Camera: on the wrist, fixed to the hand. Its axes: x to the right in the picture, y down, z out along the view.
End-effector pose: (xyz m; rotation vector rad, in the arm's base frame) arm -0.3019 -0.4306 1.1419 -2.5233 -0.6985 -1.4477
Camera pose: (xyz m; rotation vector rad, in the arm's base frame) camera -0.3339 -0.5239 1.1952 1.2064 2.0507 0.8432
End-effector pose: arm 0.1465 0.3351 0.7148 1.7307 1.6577 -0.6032
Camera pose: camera 0.2089 0.3998 0.7819 -0.0282 2.6009 -1.3384
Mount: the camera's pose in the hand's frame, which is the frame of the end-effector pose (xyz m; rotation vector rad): 0.0017 0.0726 -0.0855 0.0219 -0.1802 -1.5973
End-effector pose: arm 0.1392 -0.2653 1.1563 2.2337 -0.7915 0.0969
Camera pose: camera 0.1135 -0.2464 1.2638 2.2653 1.0320 -0.8415
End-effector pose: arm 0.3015 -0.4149 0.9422 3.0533 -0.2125 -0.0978
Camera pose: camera 0.2992 -0.4804 1.0332 -2.3055 -2.0629 0.4064
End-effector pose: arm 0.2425 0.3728 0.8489 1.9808 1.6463 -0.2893
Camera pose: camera 0.2976 0.4120 0.9384 0.1924 2.6593 -0.9579
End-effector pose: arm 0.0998 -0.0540 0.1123 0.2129 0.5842 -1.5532
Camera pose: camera 0.1517 -0.0118 0.0223 0.5280 -0.5833 3.0249
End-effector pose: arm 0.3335 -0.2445 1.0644 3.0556 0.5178 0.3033
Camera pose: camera 0.3418 -0.3130 1.1529 1.7017 2.4397 -0.0690
